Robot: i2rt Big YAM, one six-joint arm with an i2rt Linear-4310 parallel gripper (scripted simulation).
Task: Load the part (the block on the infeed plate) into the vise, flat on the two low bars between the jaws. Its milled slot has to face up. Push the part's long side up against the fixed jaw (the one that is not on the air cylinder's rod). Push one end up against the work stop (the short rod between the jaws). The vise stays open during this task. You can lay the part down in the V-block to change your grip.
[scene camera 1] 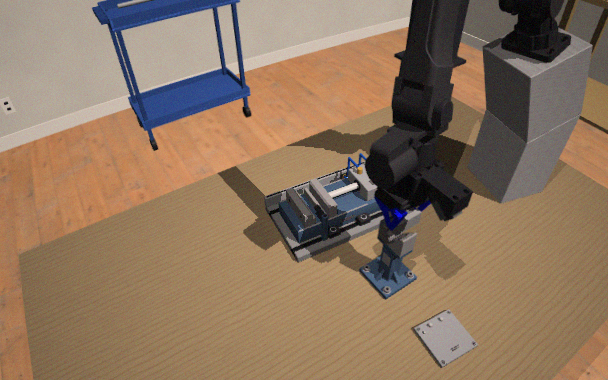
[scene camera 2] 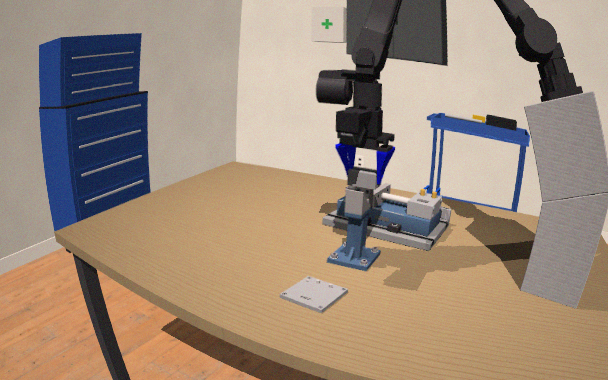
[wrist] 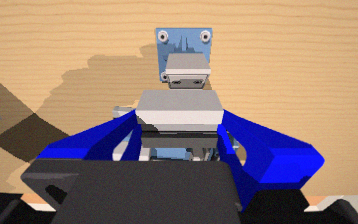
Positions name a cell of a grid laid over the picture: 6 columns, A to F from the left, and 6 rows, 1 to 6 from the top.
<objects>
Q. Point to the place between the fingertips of my gripper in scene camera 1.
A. At D4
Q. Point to an infeed plate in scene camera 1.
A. At E6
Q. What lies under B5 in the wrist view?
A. My gripper.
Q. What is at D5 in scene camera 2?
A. An infeed plate.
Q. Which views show my gripper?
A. Scene camera 1, scene camera 2 and the wrist view: all of them.
</objects>
